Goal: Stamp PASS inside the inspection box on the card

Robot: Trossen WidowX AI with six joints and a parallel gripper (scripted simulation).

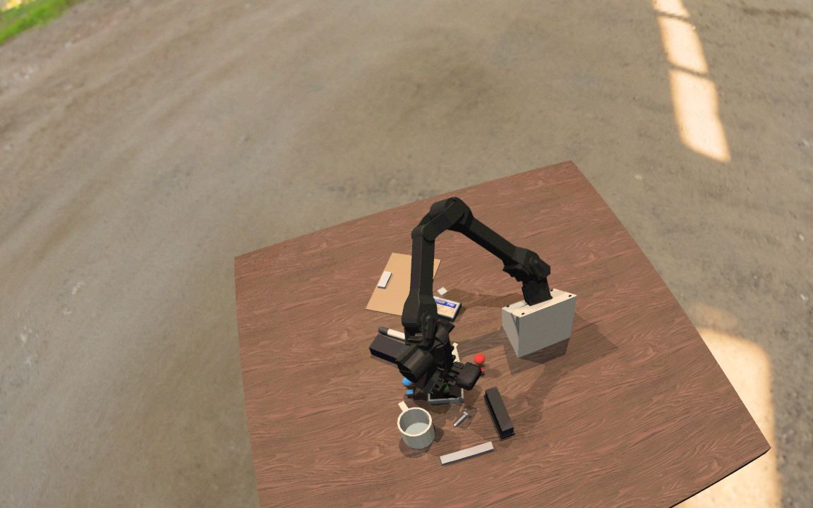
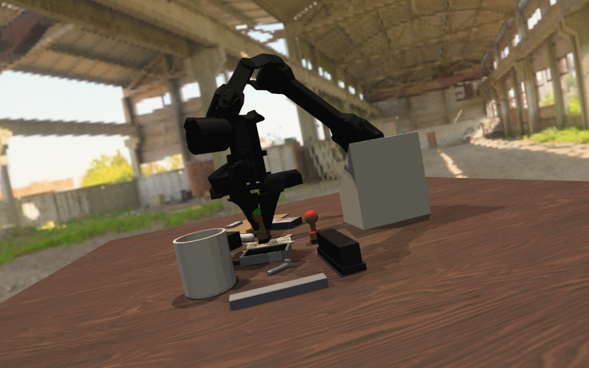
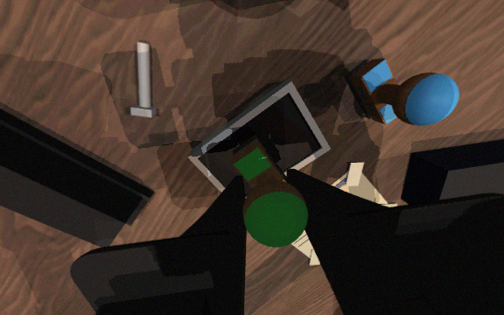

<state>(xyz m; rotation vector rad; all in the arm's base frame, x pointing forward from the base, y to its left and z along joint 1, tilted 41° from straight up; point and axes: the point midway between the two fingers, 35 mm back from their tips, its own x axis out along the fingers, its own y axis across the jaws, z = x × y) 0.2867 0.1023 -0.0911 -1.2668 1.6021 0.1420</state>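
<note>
My gripper tip is 5 cm above the ink pad. Also, from my gripper tip: bolt: 3 cm behind, 9 cm to the left, 5 cm below; blue-knobbed stamp: 9 cm ahead, 3 cm to the right, 3 cm below; green-knobbed stamp: right at my gripper tip.
</note>
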